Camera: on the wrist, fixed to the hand. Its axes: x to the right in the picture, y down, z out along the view.
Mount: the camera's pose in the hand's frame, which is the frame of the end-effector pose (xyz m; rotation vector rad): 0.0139 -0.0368 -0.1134 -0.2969 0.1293 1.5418
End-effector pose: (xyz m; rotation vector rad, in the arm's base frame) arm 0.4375 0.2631 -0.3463 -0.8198 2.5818 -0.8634
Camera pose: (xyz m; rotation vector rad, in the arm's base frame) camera 0.3923 0.2821 -0.2367 1.1579 2.4303 -0.0148
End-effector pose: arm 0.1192 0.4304 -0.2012 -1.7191 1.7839 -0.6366
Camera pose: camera 0.0673 0.4085 -0.0952 -0.0420 2.6396 0.2273
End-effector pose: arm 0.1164 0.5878 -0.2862 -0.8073 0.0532 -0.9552
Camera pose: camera 0.0559 0.4990 -0.3396 -0.7034 0.8200 0.4840
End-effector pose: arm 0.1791 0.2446 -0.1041 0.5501 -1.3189 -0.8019
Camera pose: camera 0.2834 0.2011 -0.1445 -0.6556 -1.0686 0.3372
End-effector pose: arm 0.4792 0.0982 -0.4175 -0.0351 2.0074 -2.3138
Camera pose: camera 0.4560 0.2143 -0.3977 1.1666 1.3787 -1.0072
